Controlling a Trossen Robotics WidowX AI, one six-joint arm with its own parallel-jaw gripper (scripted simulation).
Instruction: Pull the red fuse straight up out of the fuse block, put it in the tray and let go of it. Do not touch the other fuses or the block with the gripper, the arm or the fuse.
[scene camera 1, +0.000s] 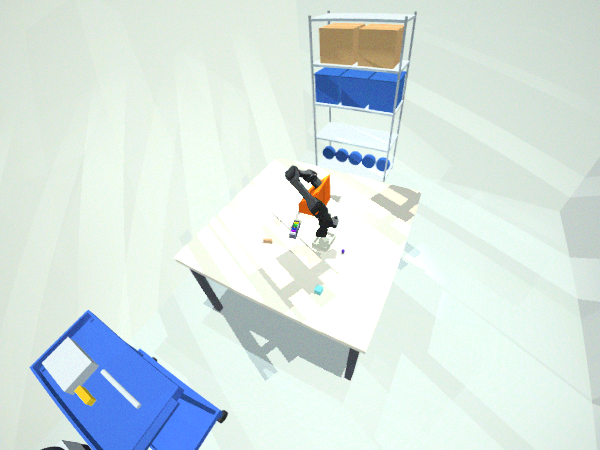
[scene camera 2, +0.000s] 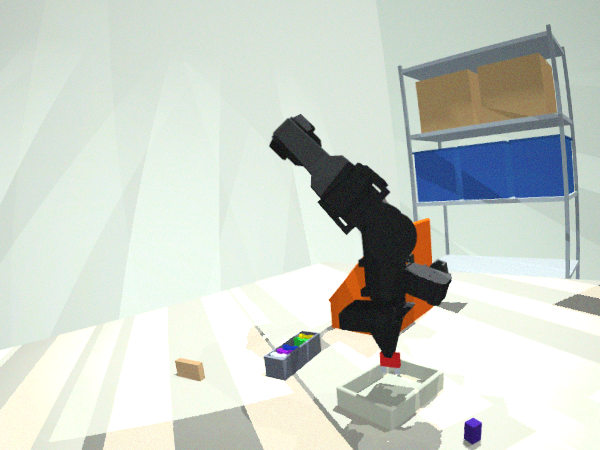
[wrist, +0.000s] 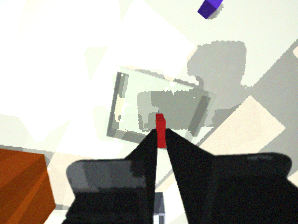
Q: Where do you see the gripper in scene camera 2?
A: At 389, 355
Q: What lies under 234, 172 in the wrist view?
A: The gripper.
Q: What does the gripper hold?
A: A red fuse.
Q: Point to a tray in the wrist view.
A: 134, 98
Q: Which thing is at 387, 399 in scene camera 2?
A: A tray.
